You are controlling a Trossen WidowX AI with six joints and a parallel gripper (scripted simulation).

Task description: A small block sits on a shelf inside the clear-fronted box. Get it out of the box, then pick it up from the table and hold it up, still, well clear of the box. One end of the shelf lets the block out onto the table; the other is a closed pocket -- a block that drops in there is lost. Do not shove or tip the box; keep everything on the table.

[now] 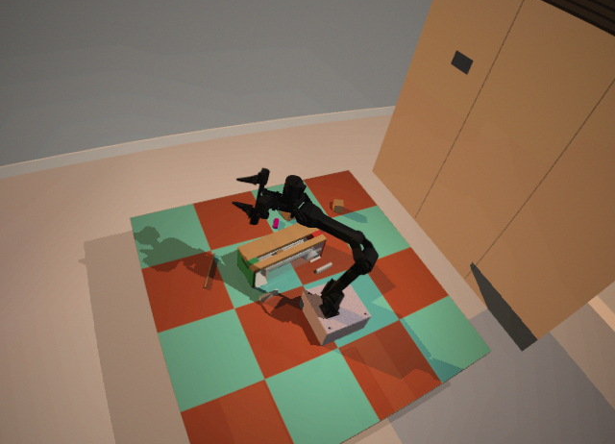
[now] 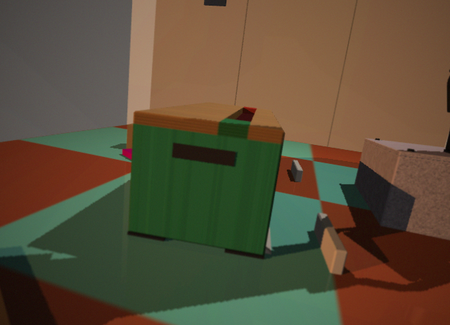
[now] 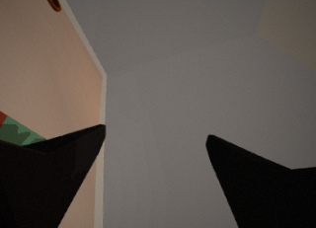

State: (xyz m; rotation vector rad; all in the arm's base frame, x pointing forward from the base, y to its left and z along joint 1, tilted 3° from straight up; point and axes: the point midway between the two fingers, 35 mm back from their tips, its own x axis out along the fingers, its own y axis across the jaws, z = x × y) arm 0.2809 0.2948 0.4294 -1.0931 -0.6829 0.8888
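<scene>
The box lies 1 cm ahead of my gripper tip, 25 cm to the right of it and 48 cm below it. Also, from my gripper tip: block (2 cm ahead, 23 cm to the right, 46 cm below); wooden stick (8 cm ahead, 8 cm to the left, 54 cm below).
</scene>
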